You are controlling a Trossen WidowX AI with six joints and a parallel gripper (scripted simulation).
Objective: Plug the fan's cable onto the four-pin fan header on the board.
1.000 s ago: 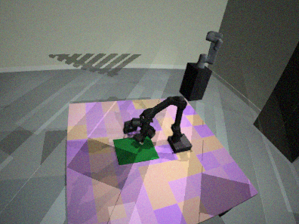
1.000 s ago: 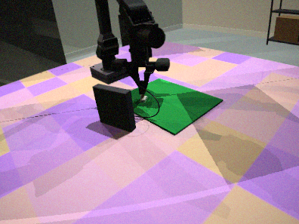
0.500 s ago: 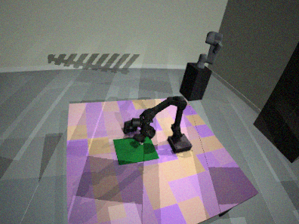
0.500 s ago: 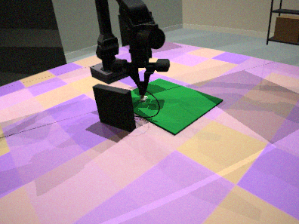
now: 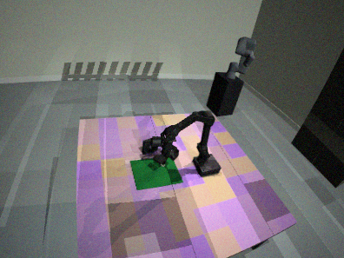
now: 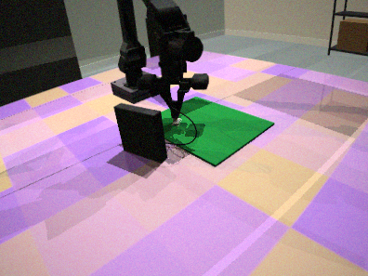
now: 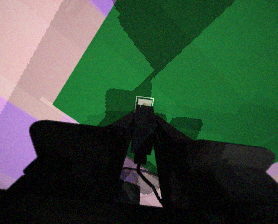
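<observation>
The white four-pin header lies 10 mm to the right of my gripper tip and 40 mm below it. Also, from my gripper tip: dark plug 10 mm to the right, 10 mm above; black fan block 40 mm ahead, 150 mm to the right, 20 mm above; green board 70 mm ahead, 40 mm to the left, 50 mm below.
</observation>
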